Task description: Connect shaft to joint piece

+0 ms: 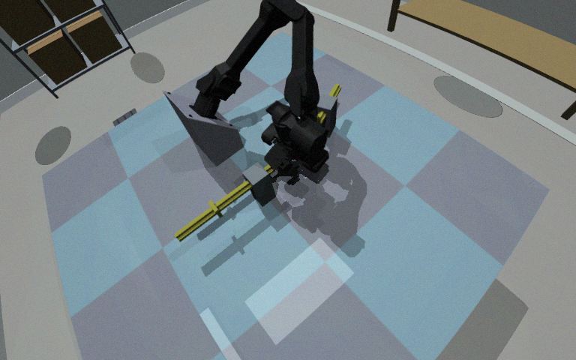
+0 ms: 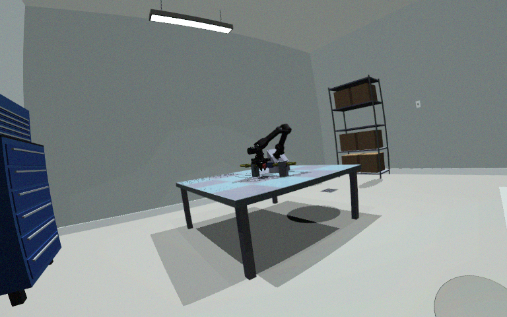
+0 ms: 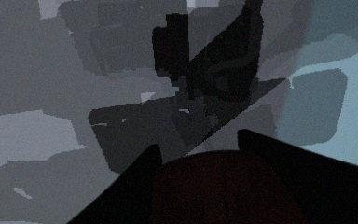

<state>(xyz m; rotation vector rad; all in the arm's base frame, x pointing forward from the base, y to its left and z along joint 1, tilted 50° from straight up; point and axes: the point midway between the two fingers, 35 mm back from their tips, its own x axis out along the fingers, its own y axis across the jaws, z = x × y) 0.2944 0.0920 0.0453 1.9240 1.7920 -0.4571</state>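
Now: the dark red joint piece 1 cm to the left of my gripper tip and 4 cm above it.
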